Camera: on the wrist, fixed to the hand. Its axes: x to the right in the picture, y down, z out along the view.
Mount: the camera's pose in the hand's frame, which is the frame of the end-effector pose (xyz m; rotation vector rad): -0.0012 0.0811 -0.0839 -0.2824 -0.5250 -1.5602
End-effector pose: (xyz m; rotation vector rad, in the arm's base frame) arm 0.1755 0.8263 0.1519 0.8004 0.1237 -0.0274
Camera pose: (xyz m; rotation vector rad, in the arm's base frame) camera 0.1717 0.9429 0.1521 0.2283 0.2198 -1.6419
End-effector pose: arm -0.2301 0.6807 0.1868 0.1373 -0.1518 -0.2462
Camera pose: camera -0.1985 0.7687 0.1169 -0.1271 -0.5122 -1.8586
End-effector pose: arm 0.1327 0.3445 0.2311 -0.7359 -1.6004 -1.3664
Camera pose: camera 0.2238 0.2810 0.2669 -0.1722 1.8068 1.8462
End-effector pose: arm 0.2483 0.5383 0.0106 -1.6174 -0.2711 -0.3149
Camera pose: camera 0.2731 0.4490 -0.0602 -1.4132 -1.9665 -1.1149
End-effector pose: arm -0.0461 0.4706 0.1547 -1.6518 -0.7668 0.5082
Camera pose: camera 0.0284 0.4042 0.0941 -0.6906 -2.2358 -0.3460
